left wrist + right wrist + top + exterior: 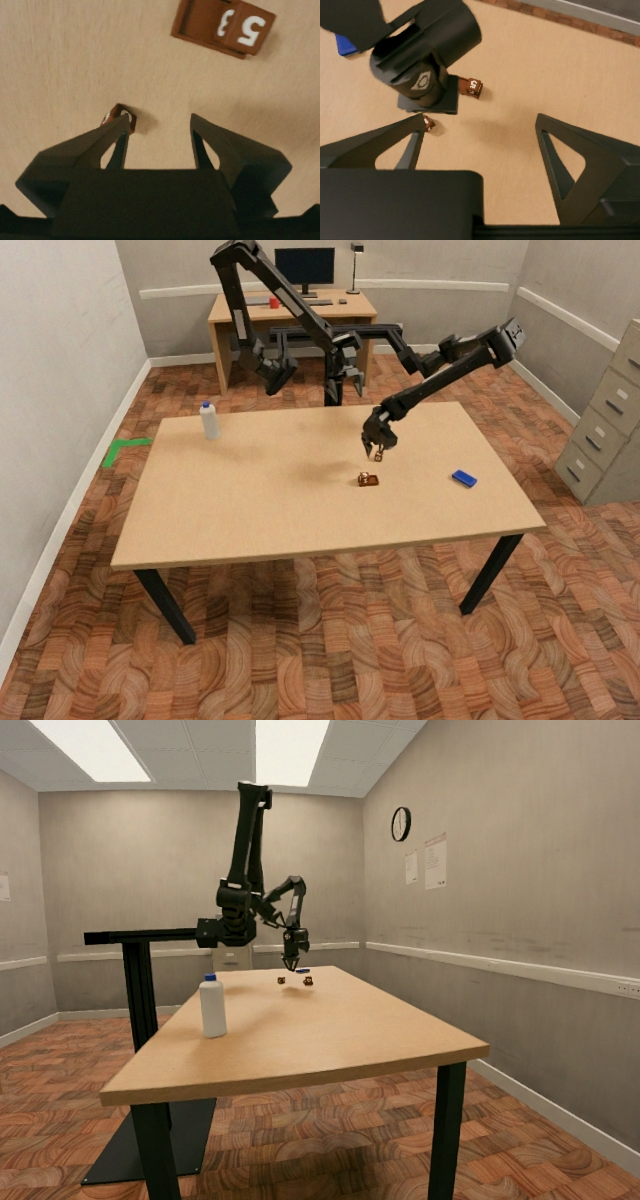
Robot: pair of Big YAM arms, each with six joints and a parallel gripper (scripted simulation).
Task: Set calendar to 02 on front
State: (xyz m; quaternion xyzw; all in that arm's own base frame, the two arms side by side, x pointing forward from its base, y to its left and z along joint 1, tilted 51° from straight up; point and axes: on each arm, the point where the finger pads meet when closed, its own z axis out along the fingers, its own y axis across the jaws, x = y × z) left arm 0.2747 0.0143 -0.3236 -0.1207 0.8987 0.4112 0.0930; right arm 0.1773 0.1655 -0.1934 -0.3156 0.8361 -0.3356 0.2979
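Now: left hand 8 cm short of the brown calendar tray, 6 cm above it and 4 cm to the left of it. Round my left hand: flat blue block 34 cm to the left, 13 cm ahead, 6 cm below.
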